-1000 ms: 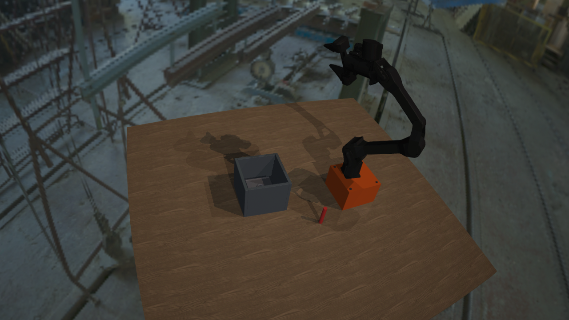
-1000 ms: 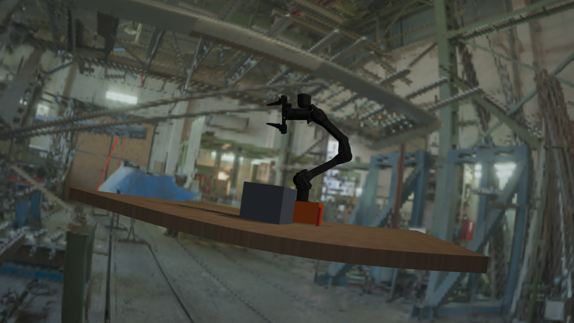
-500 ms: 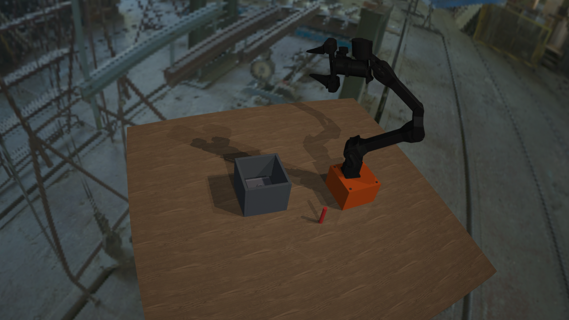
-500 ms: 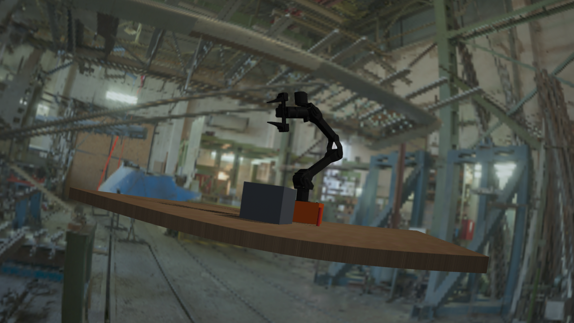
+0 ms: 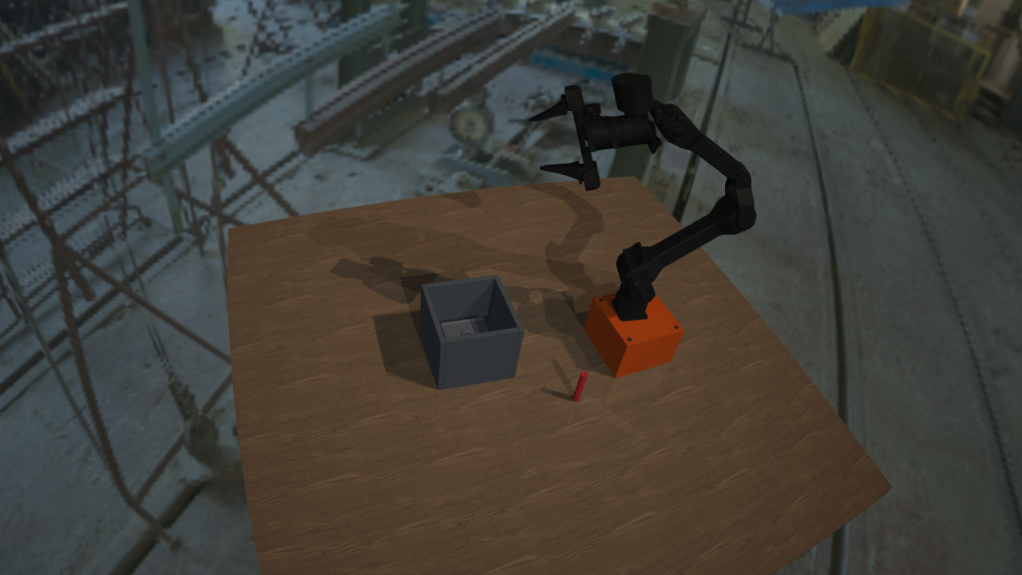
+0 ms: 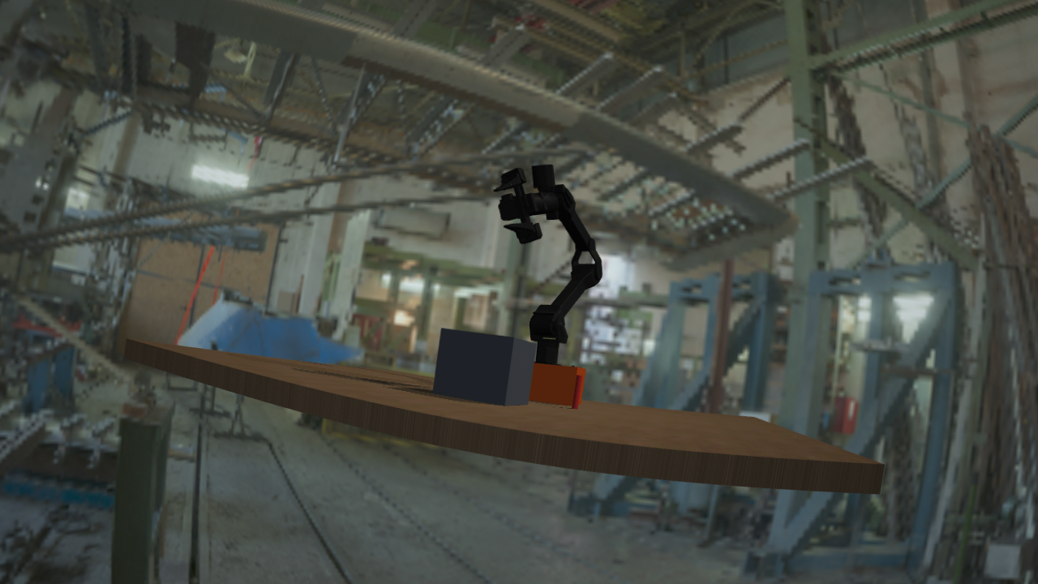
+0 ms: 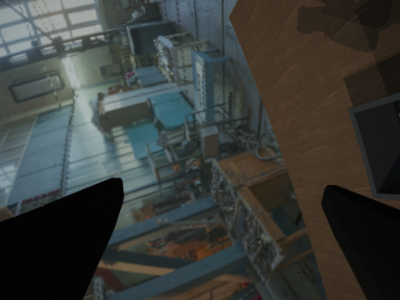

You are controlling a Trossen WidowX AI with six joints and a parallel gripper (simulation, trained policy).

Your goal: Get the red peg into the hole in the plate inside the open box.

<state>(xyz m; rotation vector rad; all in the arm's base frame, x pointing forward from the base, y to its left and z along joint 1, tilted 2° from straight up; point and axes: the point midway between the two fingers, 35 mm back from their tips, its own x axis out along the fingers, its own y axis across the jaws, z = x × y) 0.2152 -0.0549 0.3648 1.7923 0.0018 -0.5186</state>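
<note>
The red peg lies 41 cm below my gripper tip, 22 cm to the left of it and 10 cm behind it. From my gripper tip the other things lie so: grey plate (40 cm below, 10 cm ahead, 7 cm to the left).
</note>
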